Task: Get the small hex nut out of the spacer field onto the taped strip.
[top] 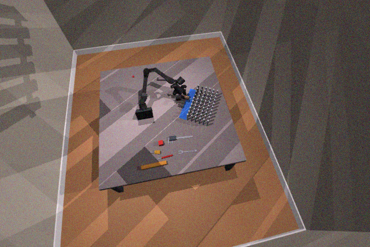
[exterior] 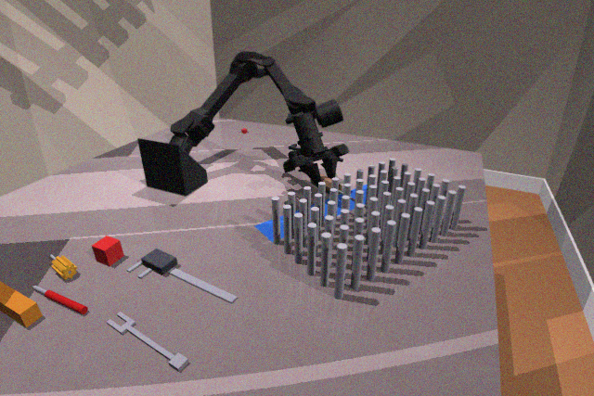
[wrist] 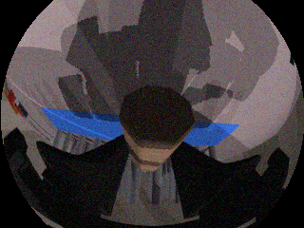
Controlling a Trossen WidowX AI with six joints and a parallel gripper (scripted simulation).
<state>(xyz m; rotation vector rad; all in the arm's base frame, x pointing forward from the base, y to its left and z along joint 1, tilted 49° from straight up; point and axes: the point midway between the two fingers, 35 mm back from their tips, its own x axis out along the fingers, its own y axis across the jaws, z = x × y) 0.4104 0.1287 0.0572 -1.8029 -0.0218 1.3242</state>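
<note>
My gripper tip is now 20 mm short of the blue taped strip, 60 mm to the left of it and 30 mm above it. The rest, counted from my gripper tip: grey hook tool: 60 mm behind, 570 mm to the right, 30 mm below; red cube: 290 mm behind, 460 mm to the right, 10 mm below; brown-handled tool: 90 mm ahead, 40 mm to the right.
</note>
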